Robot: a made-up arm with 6 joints. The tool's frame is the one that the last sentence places. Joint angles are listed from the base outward.
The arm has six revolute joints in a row. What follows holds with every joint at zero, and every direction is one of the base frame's.
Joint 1 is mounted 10 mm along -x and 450 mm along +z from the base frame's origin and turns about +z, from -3.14 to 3.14 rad.
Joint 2 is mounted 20 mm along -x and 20 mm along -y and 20 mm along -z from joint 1 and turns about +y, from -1.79 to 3.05 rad.
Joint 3 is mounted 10 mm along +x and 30 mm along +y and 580 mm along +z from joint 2 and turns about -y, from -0.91 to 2.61 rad.
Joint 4 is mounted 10 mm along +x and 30 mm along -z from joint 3 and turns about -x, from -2.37 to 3.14 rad.
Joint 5 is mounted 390 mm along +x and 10 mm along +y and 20 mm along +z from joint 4 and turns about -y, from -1.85 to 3.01 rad.
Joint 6 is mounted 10 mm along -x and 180 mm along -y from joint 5 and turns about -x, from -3.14 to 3.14 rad.
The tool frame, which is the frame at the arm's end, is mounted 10 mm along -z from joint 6; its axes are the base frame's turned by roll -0.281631, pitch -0.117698 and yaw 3.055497 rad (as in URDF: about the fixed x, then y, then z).
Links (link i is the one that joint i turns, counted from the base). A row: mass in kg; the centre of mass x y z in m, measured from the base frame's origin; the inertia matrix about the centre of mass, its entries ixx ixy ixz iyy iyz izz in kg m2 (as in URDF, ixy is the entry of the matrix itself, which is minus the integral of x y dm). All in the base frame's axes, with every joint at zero. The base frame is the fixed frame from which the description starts. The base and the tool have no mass.
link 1: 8.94; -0.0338 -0.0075 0.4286; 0.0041 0 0 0.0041 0 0.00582
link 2: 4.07; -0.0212 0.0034 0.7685; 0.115 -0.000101 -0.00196 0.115 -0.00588 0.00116
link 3: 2.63; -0.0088 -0.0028 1.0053; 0.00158 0 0 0.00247 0 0.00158
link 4: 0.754; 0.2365 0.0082 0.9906; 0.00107 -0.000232 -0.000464 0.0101 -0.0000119 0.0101
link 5: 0.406; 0.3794 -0.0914 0.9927; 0.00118 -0.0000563 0 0.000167 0 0.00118
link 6: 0.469; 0.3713 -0.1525 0.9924; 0.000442 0 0 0.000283 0 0.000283
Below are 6 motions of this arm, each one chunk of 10 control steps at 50 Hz.
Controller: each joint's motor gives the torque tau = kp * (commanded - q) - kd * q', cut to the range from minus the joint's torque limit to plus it. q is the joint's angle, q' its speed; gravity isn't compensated. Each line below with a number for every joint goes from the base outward.
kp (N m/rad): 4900 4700 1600 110 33 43
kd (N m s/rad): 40 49 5.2 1.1 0.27 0.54
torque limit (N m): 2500 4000 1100 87 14 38
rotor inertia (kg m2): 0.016 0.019 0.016 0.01 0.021 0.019
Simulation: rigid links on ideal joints. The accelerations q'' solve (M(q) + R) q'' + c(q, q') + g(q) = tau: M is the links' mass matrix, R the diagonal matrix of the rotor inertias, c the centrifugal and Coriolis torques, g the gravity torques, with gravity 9.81 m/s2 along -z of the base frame. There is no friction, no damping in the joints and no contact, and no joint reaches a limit. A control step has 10 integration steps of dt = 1/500 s. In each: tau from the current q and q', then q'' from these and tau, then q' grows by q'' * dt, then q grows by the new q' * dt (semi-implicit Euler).
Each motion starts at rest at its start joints. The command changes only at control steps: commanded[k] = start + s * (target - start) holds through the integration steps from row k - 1 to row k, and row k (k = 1, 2, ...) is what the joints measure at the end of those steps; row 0 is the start. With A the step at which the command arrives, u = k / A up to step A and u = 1 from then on. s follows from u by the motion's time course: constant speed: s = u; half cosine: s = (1 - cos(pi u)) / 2; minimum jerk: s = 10 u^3 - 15 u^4 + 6 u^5; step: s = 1 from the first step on.
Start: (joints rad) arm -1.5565 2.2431 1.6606 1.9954 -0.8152 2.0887
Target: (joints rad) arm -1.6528 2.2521 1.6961 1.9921 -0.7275 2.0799
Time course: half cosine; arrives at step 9
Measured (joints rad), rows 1 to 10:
1: -1.5581 2.2456 1.6622 1.9983 -0.8146 2.0888
2: -1.5646 2.2500 1.6628 2.0077 -0.8115 2.0889
3: -1.5778 2.2545 1.6657 2.0185 -0.8037 2.0887
4: -1.5957 2.2577 1.6713 2.0186 -0.7897 2.0879
5: -1.6151 2.2588 1.6785 2.0074 -0.7700 2.0861
6: -1.6329 2.2582 1.6860 1.9930 -0.7476 2.0832
7: -1.6468 2.2569 1.6918 1.9825 -0.7272 2.0801
8: -1.6553 2.2563 1.6949 1.9782 -0.7136 2.0780
9: -1.6576 2.2567 1.6948 1.9787 -0.7098 2.0774
10: -1.6552 2.2580 1.6935 1.9856 -0.7152 2.0781

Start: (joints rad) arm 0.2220 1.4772 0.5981 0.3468 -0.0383 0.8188
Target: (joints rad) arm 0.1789 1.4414 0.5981 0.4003 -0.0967 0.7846
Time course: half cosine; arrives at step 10
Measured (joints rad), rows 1 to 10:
1: 0.2216 1.4799 0.5985 0.3493 -0.0386 0.8184
2: 0.2197 1.4834 0.5950 0.3517 -0.0398 0.8168
3: 0.2155 1.4839 0.5923 0.3475 -0.0428 0.8131
4: 0.2085 1.4800 0.5923 0.3471 -0.0488 0.8074
5: 0.1998 1.4722 0.5941 0.3570 -0.0584 0.8012
6: 0.1914 1.4629 0.5966 0.3727 -0.0713 0.7957
7: 0.1848 1.4546 0.5983 0.3873 -0.0853 0.7914
8: 0.1804 1.4490 0.5986 0.3965 -0.0972 0.7880
9: 0.1780 1.4467 0.5980 0.3995 -0.1043 0.7855
10: 0.1773 1.4472 0.5970 0.3979 -0.1049 0.7839

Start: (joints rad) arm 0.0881 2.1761 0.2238 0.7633 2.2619 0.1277
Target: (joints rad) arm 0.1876 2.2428 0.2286 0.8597 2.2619 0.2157
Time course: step
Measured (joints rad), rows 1 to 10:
1: 0.1566 2.2044 0.2504 0.7632 2.2573 0.1625
2: 0.2222 2.2445 0.2367 0.9111 2.2576 0.2208
3: 0.2115 2.2708 0.2154 1.0018 2.2701 0.2503
4: 0.1819 2.2756 0.2201 0.9029 2.2814 0.2418
5: 0.1769 2.2621 0.2262 0.7885 2.2760 0.2208
6: 0.1849 2.2458 0.2263 0.7964 2.2578 0.2072
7: 0.1901 2.2382 0.2370 0.8656 2.2438 0.2055
8: 0.1903 2.2381 0.2402 0.9074 2.2463 0.2125
9: 0.1888 2.2426 0.2314 0.8930 2.2613 0.2199
10: 0.1872 2.2494 0.2264 0.8562 2.2744 0.2217

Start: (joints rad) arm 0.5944 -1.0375 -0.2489 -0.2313 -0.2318 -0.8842
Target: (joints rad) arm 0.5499 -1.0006 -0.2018 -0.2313 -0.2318 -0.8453
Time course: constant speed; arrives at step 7
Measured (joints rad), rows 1 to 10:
1: 0.5906 -1.0376 -0.2439 -0.2414 -0.2316 -0.8815
2: 0.5821 -1.0357 -0.2363 -0.2450 -0.2310 -0.8753
3: 0.5733 -1.0303 -0.2285 -0.2382 -0.2305 -0.8676
4: 0.5667 -1.0231 -0.2212 -0.2327 -0.2307 -0.8606
5: 0.5616 -1.0162 -0.2152 -0.2341 -0.2313 -0.8550
6: 0.5560 -1.0104 -0.2095 -0.2396 -0.2318 -0.8500
7: 0.5495 -1.0056 -0.2029 -0.2425 -0.2317 -0.8450
8: 0.5466 -1.0034 -0.2037 -0.2338 -0.2312 -0.8420
9: 0.5486 -1.0044 -0.2049 -0.2356 -0.2310 -0.8419
10: 0.5510 -1.0063 -0.2048 -0.2411 -0.2309 -0.8433

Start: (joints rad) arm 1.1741 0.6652 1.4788 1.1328 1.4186 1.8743
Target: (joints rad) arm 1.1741 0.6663 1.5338 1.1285 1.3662 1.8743
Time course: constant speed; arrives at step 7
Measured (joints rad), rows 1 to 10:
1: 1.1742 0.6685 1.4891 1.1308 1.4160 1.8742
2: 1.1740 0.6716 1.4948 1.1304 1.4085 1.8747
3: 1.1741 0.6737 1.5006 1.1279 1.3971 1.8748
4: 1.1741 0.6745 1.5094 1.1256 1.3847 1.8744
5: 1.1740 0.6736 1.5179 1.1255 1.3740 1.8742
6: 1.1740 0.6722 1.5269 1.1264 1.3664 1.8742
7: 1.1741 0.6710 1.5356 1.1274 1.3613 1.8746
8: 1.1740 0.6691 1.5336 1.1299 1.3591 1.8756
9: 1.1742 0.6695 1.5327 1.1290 1.3605 1.8758
10: 1.1742 0.6712 1.5324 1.1272 1.3638 1.8753

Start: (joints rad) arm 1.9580 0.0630 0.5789 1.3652 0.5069 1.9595
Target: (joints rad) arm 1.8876 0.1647 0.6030 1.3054 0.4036 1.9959
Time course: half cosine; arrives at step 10
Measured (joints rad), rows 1 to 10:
1: 1.9564 0.0642 0.5781 1.3651 0.5057 1.9600
2: 1.9515 0.0696 0.5816 1.3626 0.5009 1.9619
3: 1.9437 0.0798 0.5863 1.3558 0.4906 1.9658
4: 1.9338 0.0944 0.5885 1.3456 0.4745 1.9715
5: 1.9228 0.1127 0.5905 1.3342 0.4546 1.9777
6: 1.9118 0.1322 0.5924 1.3231 0.4343 1.9833
7: 1.9018 0.1500 0.5935 1.3130 0.4168 1.9880
8: 1.8939 0.1637 0.5948 1.3046 0.4045 1.9915
9: 1.8889 0.1720 0.5959 1.2988 0.3980 1.9940
10: 1.8873 0.1744 0.5963 1.2968 0.3972 1.9951

